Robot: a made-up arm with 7 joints. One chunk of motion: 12 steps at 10 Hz.
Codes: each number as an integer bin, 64 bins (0 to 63) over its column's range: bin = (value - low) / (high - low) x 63, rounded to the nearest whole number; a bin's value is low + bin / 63 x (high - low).
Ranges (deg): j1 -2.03..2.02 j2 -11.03..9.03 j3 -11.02..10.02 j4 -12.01..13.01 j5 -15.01..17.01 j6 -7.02..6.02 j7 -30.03..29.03
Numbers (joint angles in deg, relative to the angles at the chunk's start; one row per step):
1: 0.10 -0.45 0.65 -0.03 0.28 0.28 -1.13
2: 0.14 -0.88 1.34 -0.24 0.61 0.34 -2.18
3: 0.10 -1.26 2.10 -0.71 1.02 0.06 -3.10
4: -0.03 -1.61 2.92 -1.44 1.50 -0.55 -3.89
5: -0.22 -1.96 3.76 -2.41 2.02 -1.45 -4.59
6: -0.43 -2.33 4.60 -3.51 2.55 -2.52 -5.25
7: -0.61 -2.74 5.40 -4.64 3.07 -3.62 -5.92
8: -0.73 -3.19 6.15 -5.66 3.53 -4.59 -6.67
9: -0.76 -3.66 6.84 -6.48 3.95 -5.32 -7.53
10: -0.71 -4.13 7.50 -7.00 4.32 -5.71 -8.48
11: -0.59 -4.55 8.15 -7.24 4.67 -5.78 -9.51
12: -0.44 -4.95 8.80 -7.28 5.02 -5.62 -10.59
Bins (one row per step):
1: 33 33 35 30 30 35 31
2: 34 32 37 30 31 36 30
3: 33 31 39 28 32 34 29
4: 31 30 42 27 32 31 28
5: 28 28 44 24 34 27 27
6: 25 27 47 21 35 22 26
7: 22 26 49 19 36 16 26
8: 20 25 51 16 36 12 25
9: 20 23 53 14 37 8 24
10: 21 22 55 13 38 6 23
11: 22 20 57 12 39 6 22
12: 25 19 59 12 39 7 21

